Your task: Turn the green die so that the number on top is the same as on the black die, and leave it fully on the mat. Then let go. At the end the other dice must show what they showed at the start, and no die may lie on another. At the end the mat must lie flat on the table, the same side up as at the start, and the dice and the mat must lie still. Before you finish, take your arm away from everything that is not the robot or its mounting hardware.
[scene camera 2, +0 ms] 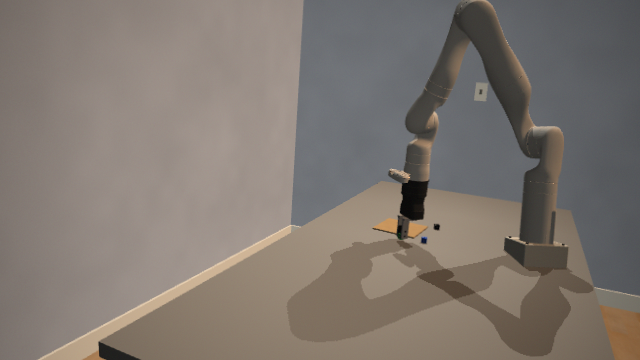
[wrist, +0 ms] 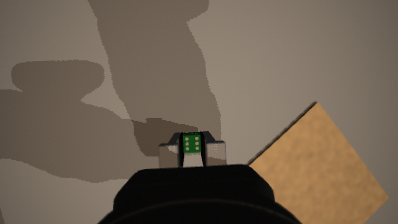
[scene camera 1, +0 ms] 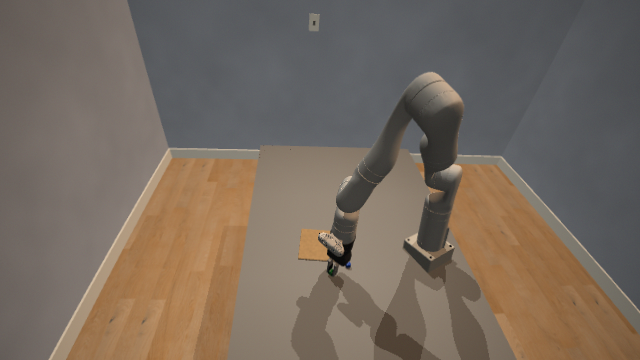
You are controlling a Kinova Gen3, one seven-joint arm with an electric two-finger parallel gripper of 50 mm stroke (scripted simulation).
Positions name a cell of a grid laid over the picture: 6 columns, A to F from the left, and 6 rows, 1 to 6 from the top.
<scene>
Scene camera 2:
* my gripper: D4
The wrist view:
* my gripper: C4
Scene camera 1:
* tan mat: C5
</scene>
